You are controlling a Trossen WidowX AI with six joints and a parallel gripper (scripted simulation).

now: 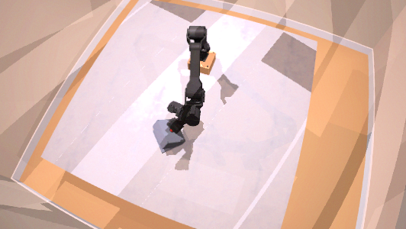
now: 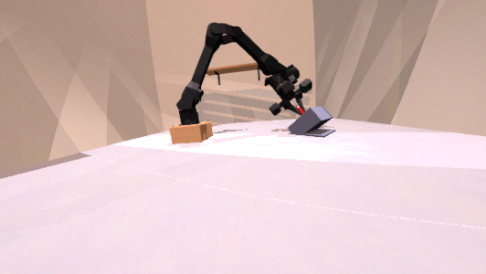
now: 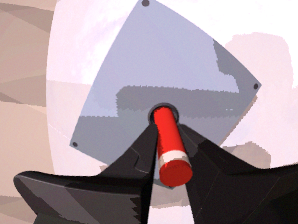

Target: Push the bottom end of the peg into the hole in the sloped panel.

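The red peg is 10 mm to the left of my gripper tip, 10 mm behind it and 10 mm above it. Also, from my gripper tip: sloped panel: 30 mm below, 20 mm to the right, 20 mm ahead.
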